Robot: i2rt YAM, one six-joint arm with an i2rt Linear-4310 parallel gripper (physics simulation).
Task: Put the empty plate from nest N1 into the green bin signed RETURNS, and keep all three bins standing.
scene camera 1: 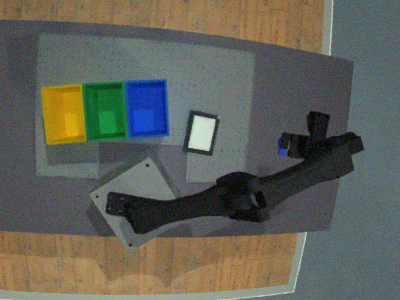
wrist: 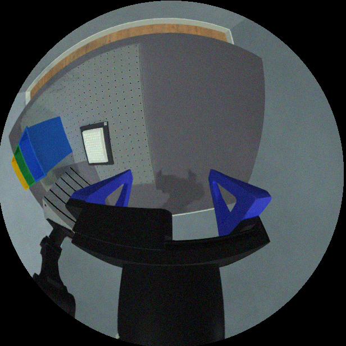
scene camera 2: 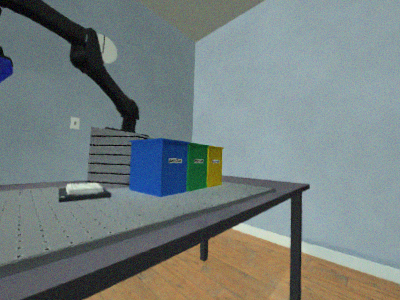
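Seen in the pictures: gripper, fingertip midpoint: (scene camera 1: 292,142); arm's base, link origin: (scene camera 1: 139,207) (scene camera 2: 127,133).
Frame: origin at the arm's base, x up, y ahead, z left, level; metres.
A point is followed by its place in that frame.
Note:
A white plate (scene camera 1: 202,132) {x -0.209, y 0.255, z -0.192 m} (scene camera 2: 84,188) {x -0.209, y 0.296, z -0.196 m} (wrist: 95,145) lies in a dark nest (scene camera 1: 186,150) {x -0.223, y 0.173, z -0.147 m} (scene camera 2: 70,198) {x -0.227, y 0.332, z -0.229 m} (wrist: 110,161) on the pegboard. The green bin (scene camera 1: 107,95) {x -0.233, y 0.324, z 0.189 m} (scene camera 2: 197,167) {x -0.148, y 0.354, z 0.169 m} (wrist: 24,165) stands upright between the blue bin (scene camera 1: 146,95) {x -0.232, y 0.352, z 0.044 m} (scene camera 2: 150,167) {x -0.148, y 0.348, z -0.023 m} (wrist: 47,145) and the yellow bin (scene camera 1: 63,100) {x -0.231, y 0.276, z 0.351 m} (scene camera 2: 214,166) {x -0.146, y 0.323, z 0.294 m} (wrist: 20,174). The bin signs are too blurred to read. My gripper (wrist: 170,173) is open and empty, high above the table and off to the right of the nest in scene camera 1; its fingers are partly hidden there.
A grey ribbed block (scene camera 1: 160,180) {x -0.005, y 0.096, z -0.051 m} (scene camera 2: 107,157) {x -0.120, y 0.064, z -0.096 m} (wrist: 62,192) carries the arm base beside the bins. The perforated pegboard (scene camera 1: 220,85) {x -0.234, y 0.451, z -0.230 m} (scene camera 2: 125,215) {x -0.235, y 0.517, z -0.146 m} (wrist: 122,95) lies under bins and nest. The arm stretches along the table edge nearest its base.

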